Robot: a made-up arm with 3 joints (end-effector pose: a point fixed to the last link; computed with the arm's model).
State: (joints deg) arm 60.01 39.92 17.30
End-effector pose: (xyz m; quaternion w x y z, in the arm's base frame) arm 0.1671 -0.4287 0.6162 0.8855 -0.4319 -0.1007 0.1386
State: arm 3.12 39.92 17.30
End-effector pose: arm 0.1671 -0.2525 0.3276 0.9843 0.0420 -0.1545 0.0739
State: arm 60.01 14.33 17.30
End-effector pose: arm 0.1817 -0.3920 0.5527 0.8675 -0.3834 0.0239 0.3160
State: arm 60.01 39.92 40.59
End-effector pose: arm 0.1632 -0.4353 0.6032 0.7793 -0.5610 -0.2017 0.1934
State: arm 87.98 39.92 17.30
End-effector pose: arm 0.1671 -0.3959 0.7846 0.7549 -0.6331 -0.0642 0.1588
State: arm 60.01 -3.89 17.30
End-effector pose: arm 0.1718 -0.3658 0.5072 0.8283 -0.3372 0.1122 0.4332
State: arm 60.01 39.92 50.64
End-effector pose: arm 0.1627 -0.4395 0.5982 0.7232 -0.6098 -0.2430 0.2147
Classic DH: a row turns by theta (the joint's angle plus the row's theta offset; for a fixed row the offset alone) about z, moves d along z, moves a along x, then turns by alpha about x. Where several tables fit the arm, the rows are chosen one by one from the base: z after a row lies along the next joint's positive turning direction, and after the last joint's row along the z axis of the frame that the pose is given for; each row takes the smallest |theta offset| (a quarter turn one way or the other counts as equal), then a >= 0, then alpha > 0; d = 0 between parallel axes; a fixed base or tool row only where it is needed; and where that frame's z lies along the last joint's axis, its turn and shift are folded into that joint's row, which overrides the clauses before.
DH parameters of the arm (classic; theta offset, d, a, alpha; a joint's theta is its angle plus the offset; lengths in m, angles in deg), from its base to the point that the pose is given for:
base (fixed): -90 0.6345 0.0742 90
joint 1: 0 -0.0129 0.0926 90
joint 2: -80.19 0.3564 0.1779 -80.07
joint 3: -13.07 -0.0838 -0.0237 -80.7
tool (fixed): 57.86 0.0292 0 0

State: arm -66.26 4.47 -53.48
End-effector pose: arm 0.2196 0.1811 0.4449 0.4018 0.7828 0.1338 0.4560
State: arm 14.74 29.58 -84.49
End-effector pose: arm 0.2222 -0.3190 0.3645 0.7171 0.5497 0.4251 0.0543
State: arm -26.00 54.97 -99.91
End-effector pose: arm 0.1728 -0.1563 0.2247 0.3552 0.8781 0.3174 0.0443
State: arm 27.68 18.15 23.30
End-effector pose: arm 0.1795 -0.3088 0.3973 0.9360 -0.1676 -0.1129 0.2882
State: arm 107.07 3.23 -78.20
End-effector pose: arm 0.2315 -0.3604 0.7928 0.7879 -0.2084 0.5201 -0.2555
